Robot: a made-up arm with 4 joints. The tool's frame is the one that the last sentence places. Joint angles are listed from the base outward.
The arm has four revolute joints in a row. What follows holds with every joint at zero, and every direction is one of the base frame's.
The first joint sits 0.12 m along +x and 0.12 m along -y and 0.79 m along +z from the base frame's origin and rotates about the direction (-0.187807, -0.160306, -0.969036), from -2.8 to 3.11 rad.
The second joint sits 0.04 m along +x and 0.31 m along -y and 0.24 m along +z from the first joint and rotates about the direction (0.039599, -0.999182, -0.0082), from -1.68 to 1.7 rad.
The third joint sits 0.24 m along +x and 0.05 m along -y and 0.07 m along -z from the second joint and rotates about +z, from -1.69 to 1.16 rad.
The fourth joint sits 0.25 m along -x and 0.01 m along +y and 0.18 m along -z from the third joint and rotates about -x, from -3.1 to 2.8 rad.
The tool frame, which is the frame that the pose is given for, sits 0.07 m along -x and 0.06 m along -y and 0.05 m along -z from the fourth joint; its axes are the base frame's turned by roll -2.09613, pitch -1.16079 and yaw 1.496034 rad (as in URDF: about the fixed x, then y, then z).
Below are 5 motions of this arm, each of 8 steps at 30 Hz.
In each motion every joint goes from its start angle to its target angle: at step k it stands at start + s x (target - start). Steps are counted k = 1, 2, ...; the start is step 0. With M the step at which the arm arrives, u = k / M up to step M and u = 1 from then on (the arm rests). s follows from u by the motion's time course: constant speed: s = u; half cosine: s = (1 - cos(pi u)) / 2; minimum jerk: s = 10 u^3 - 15 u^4 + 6 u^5.
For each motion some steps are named. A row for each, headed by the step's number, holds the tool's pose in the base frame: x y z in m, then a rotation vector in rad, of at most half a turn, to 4 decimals.
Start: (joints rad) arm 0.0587 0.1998 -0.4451 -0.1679
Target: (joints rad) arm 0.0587 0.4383 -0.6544 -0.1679
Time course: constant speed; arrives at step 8
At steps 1, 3, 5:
1: 0.1549 -0.3713 0.7180 -1.0218 -1.5689 -0.8082
3: 0.1804 -0.3563 0.7212 -1.0396 -1.5925 -0.8899
5: 0.2063 -0.3416 0.7266 -1.0536 -1.6133 -0.9741

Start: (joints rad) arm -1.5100 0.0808 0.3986 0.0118
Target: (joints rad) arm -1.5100 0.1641 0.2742 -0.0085
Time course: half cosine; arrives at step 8
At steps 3, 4, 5, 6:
3: 0.5888 -0.1313 0.5578 1.0490 -1.5622 0.8226
4: 0.5819 -0.1296 0.5593 1.0324 -1.5710 0.7955
5: 0.5749 -0.1277 0.5609 1.0160 -1.5793 0.7680
6: 0.5690 -0.1259 0.5622 1.0023 -1.5859 0.7446

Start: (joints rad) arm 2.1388 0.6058 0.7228 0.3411
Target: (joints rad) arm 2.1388 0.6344 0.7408 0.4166
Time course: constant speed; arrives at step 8
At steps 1, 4, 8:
1: -0.5190 0.0181 0.8649 -2.8549 -0.7309 0.0011
4: -0.5212 0.0188 0.8704 -2.8707 -0.7037 0.0444
8: -0.5241 0.0198 0.8777 -2.8910 -0.6667 0.1022

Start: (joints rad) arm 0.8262 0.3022 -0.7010 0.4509
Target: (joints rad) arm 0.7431 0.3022 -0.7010 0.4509
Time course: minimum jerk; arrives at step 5
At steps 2, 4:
2: 0.0337 -0.3183 0.7916 -2.2686 -0.8345 -0.9752
4: 0.0438 -0.3224 0.7903 -2.2311 -0.8771 -0.9446

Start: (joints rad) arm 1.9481 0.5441 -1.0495 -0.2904
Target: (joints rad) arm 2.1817 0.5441 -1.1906 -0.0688
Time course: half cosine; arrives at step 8
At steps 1, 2, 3, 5, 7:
1: -0.0481 -0.2994 0.8875 1.6432 0.3361 1.4979
2: -0.0513 -0.2960 0.8906 1.6379 0.2811 1.4855
3: -0.0561 -0.2909 0.8953 1.6273 0.1994 1.4674
5: -0.0671 -0.2780 0.9067 1.5905 0.0105 1.4275
7: -0.0748 -0.2682 0.9151 1.5548 -0.1193 1.4016

